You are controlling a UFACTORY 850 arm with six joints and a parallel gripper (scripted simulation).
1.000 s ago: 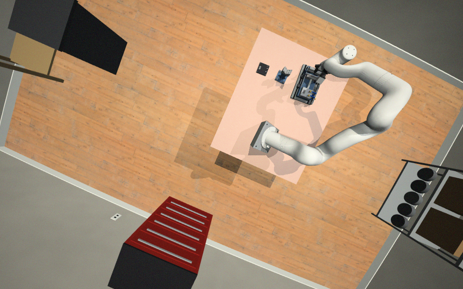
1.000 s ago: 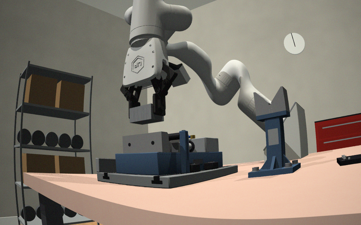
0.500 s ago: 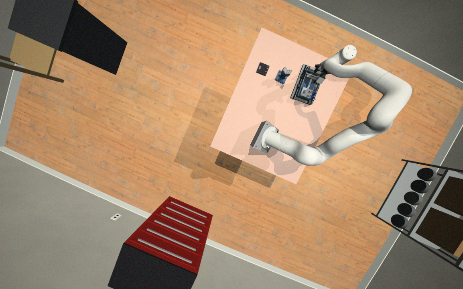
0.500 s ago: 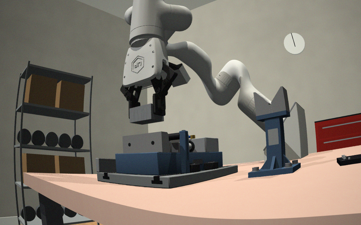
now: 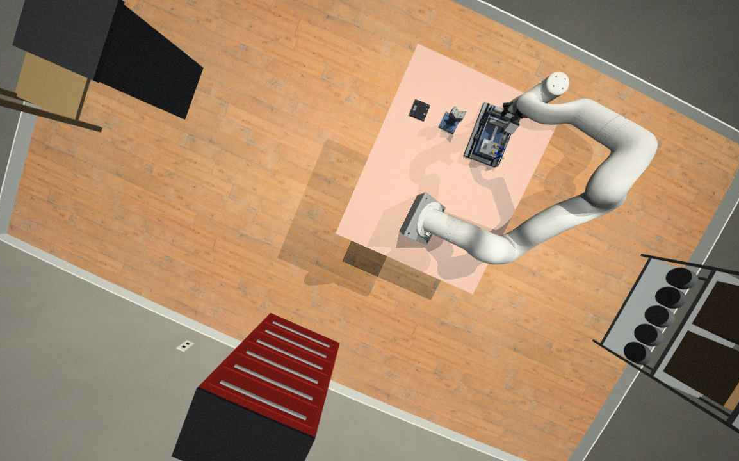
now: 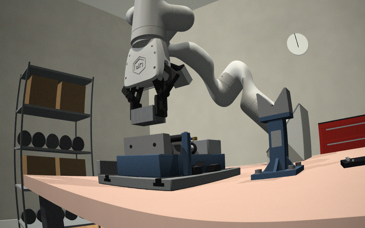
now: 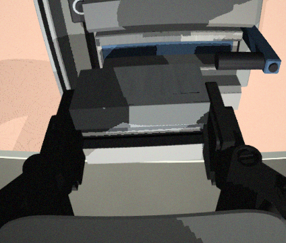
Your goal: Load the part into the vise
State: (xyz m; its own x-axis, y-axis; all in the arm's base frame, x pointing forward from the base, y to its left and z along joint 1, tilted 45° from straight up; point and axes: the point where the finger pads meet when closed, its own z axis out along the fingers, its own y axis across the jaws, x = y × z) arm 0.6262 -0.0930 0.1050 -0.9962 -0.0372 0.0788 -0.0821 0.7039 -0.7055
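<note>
The moving jaw lies 7 cm below my hand, 4 cm behind it and 2 cm to the left of it. The rest, counted from my hand: cylinder rod: 9 cm behind, 7 cm below, 1 cm to the left; then work stop rod: 7 cm to the left, 6 cm below; then part: right at my hand.
</note>
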